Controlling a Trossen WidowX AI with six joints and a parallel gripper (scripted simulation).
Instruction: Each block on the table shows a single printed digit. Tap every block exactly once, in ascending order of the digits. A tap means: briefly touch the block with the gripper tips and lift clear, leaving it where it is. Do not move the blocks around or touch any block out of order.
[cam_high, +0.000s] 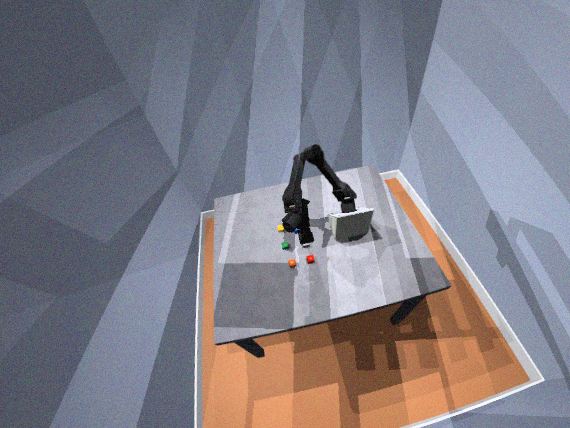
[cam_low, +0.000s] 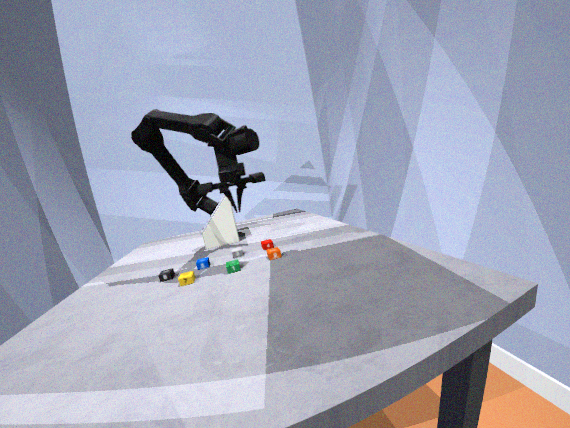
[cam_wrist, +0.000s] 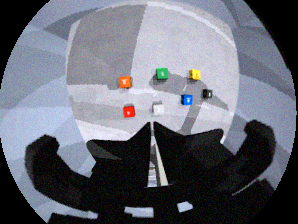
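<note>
Right now the red block is 1 cm behind my gripper tip, 7 cm to the left of it and 12 cm below it. Round my gripper tip: orange block 8 cm ahead, 7 cm to the left, 12 cm below; blue block 2 cm ahead, 13 cm to the right, 12 cm below; green block 10 cm ahead, 5 cm to the right, 12 cm below.
</note>
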